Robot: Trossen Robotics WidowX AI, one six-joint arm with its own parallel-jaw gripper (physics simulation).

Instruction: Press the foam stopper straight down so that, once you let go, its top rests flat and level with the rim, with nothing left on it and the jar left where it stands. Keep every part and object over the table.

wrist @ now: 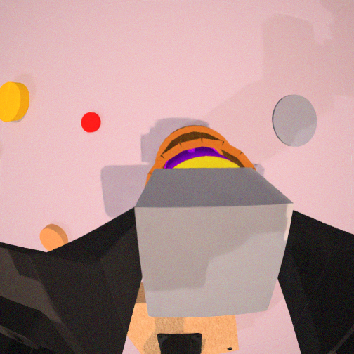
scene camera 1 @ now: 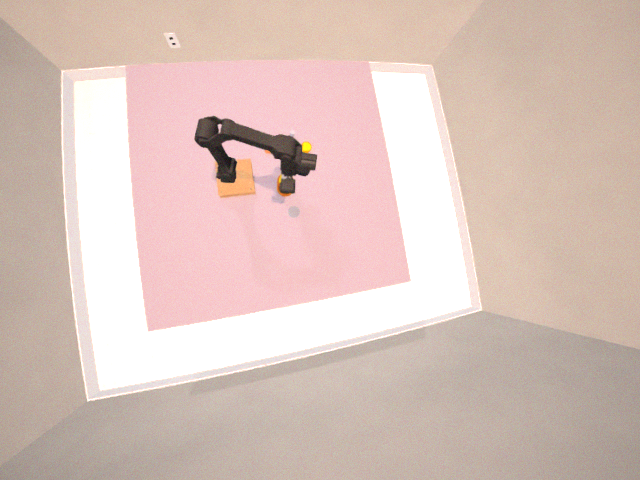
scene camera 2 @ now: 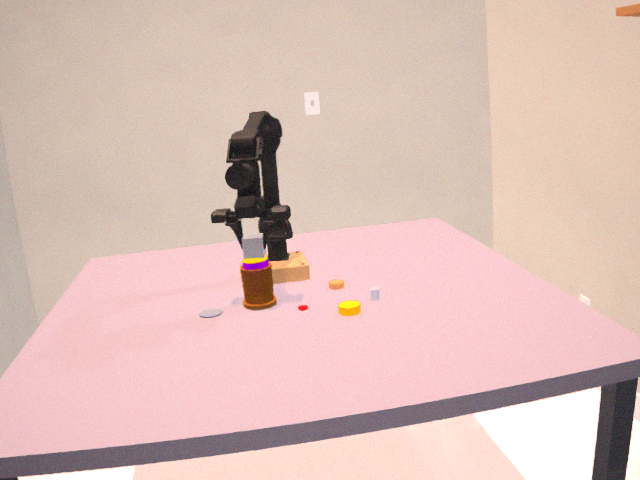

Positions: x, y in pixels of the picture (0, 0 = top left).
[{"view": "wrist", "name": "gripper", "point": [207, 211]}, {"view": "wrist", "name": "brown jar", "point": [190, 138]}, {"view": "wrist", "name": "grey block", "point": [211, 240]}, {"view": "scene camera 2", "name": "gripper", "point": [253, 249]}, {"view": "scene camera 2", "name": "brown jar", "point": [257, 284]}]
